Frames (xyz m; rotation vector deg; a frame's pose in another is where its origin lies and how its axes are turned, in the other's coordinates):
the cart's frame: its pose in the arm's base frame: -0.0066 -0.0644 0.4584 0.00 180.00 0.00
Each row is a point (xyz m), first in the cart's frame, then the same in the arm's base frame.
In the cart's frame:
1: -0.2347 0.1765 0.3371
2: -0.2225 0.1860 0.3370
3: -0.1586 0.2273 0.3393
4: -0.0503 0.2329 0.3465
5: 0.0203 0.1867 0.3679
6: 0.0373 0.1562 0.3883
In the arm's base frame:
1: 0.2281 0.1121 0.1213
2: 0.2159 0.1216 0.1214
3: 0.1520 0.1629 0.1191
4: 0.0437 0.1685 0.1119
5: -0.0269 0.1223 0.0905
6: -0.0439 0.0918 0.0701

